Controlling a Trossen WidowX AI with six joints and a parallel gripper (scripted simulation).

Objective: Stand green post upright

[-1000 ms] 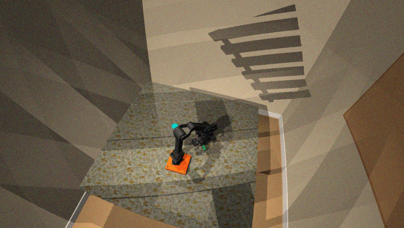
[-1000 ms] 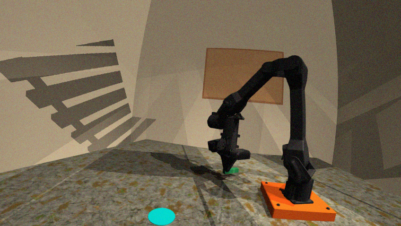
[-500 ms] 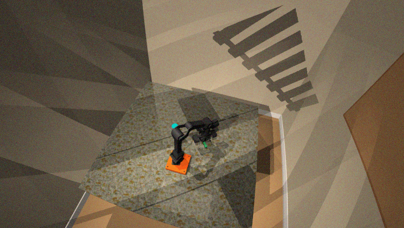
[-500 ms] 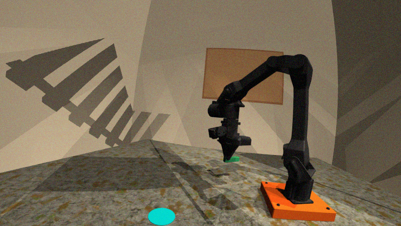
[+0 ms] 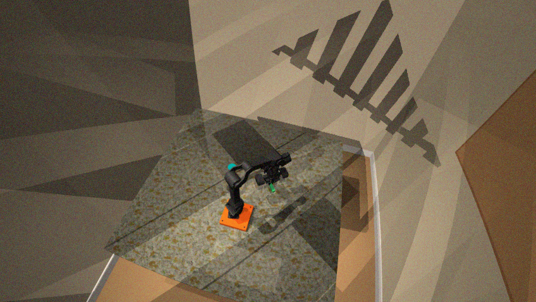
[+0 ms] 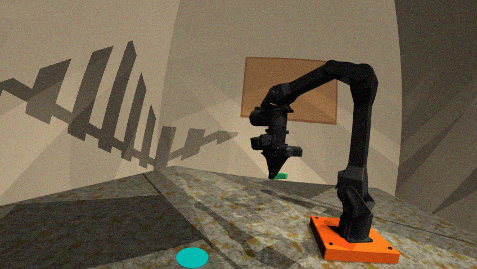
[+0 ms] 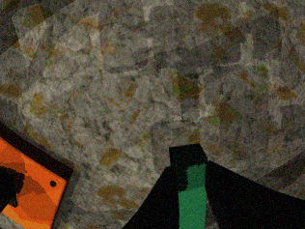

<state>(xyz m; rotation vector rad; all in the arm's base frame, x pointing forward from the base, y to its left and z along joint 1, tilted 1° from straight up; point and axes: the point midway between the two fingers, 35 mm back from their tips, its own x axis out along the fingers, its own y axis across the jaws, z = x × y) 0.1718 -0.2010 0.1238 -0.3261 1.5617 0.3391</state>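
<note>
The cyan circle lies 180 mm ahead of my gripper tip, 260 mm to the left of it and 120 mm below it. Also, from my gripper tip: green post 20 mm behind, 10 mm to the right.
</note>
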